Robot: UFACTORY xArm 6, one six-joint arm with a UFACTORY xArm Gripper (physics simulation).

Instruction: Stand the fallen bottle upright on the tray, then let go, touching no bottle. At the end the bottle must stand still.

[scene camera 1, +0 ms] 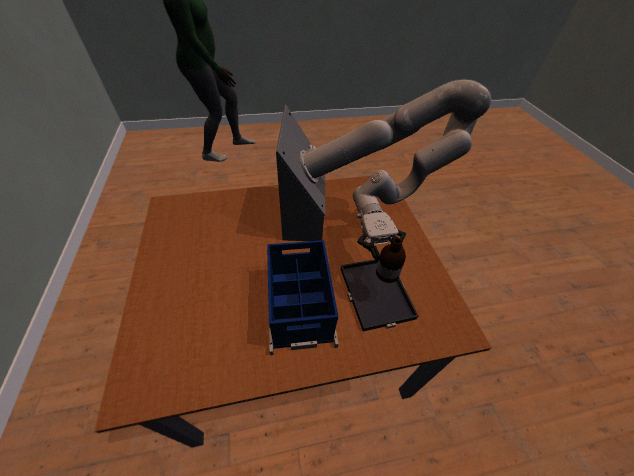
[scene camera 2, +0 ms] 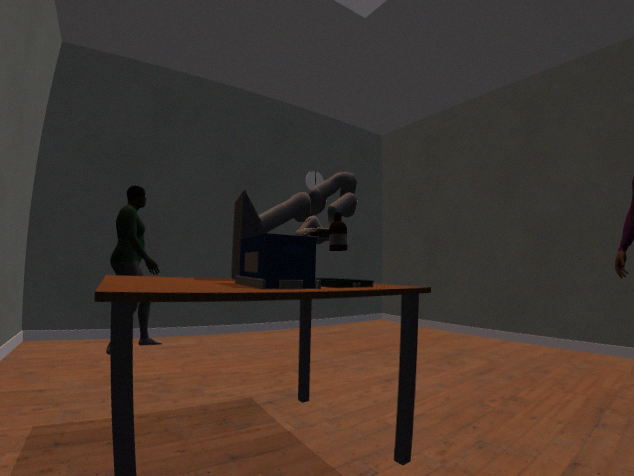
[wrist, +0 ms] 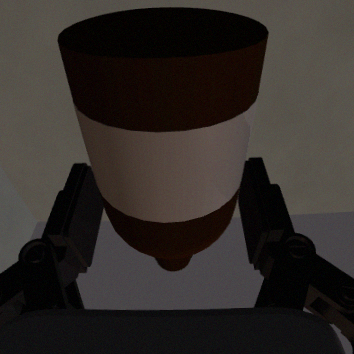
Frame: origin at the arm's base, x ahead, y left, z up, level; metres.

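Seen in the pictures: gripper, fingertip midpoint: [scene camera 1: 390,257] [scene camera 2: 336,234] [wrist: 168,180]; arm's base at its link origin: [scene camera 1: 308,167] [scene camera 2: 257,226].
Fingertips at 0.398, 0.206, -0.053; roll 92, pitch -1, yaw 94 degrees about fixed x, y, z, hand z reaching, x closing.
Observation:
Pixels of each thing's middle, then the offset from my fingertips to it, as dx, dy, dz. Level surfaces: height alone.
- brown bottle at the middle of its body: [wrist: 169,180] [scene camera 1: 392,258] [scene camera 2: 338,231] +0.010, +0.000, +0.010
- dark tray at the middle of its body: [scene camera 1: 376,291] [scene camera 2: 334,282] -0.003, -0.002, -0.199
- blue crate at the middle of its body: [scene camera 1: 299,292] [scene camera 2: 275,262] +0.017, -0.277, -0.124
- table at its surface level: dz -0.212
A brown bottle [scene camera 1: 392,262] [scene camera 2: 337,236] [wrist: 165,170] with a pale label is upright, neck up, in both scene views. It hangs in the air, well above the dark tray [scene camera 1: 388,325] [scene camera 2: 372,282], as scene camera 2 shows. My gripper [wrist: 168,180] is shut on the bottle, one finger on each side near the lower edge of the label as the wrist view shows it. In scene view 1 the gripper reaches the bottle from behind, roughly level, and the bottle hides part of the fingers. In the wrist view the bottle's base faces the top of the picture.
A blue crate [scene camera 1: 303,320] [scene camera 2: 286,258] with compartments stands on the table [scene camera 1: 194,307] [scene camera 2: 168,286] beside the tray, held by pale brackets. The grey arm mount [scene camera 1: 302,204] [scene camera 2: 240,240] stands behind the crate. A person in green [scene camera 1: 197,61] [scene camera 2: 129,230] stands beyond the table.

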